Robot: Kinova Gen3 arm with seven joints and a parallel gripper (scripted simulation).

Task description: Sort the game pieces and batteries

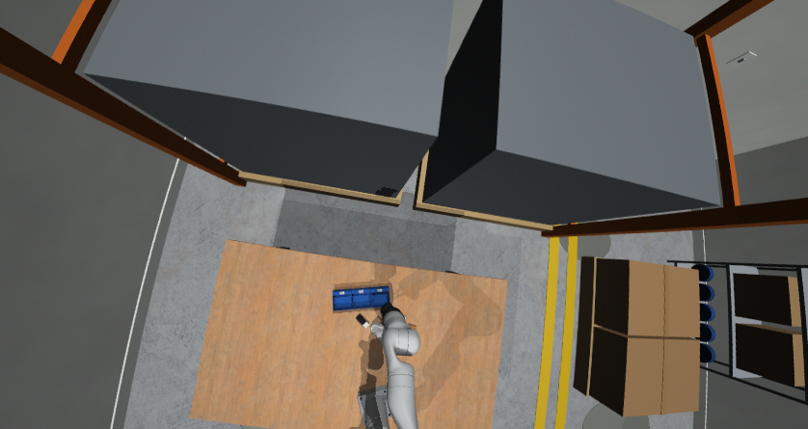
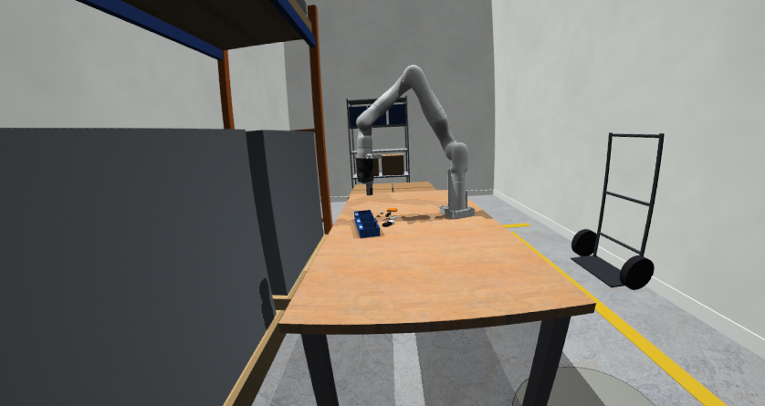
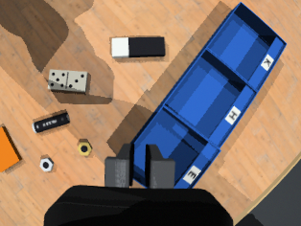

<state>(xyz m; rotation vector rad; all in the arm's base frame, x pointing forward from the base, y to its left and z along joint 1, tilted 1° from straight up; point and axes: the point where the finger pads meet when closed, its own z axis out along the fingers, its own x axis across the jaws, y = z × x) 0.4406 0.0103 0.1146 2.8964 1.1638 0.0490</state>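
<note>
The blue three-part bin lies 130 mm below my hand, 100 mm to the left of it and 30 mm ahead of it. Also, from my hand: brass nut 140 mm below, 50 mm to the right, 40 mm behind; then white domino 140 mm below, 110 mm behind, 10 mm to the right; then dark cylindrical battery 140 mm below, 90 mm behind, 60 mm to the right.
</note>
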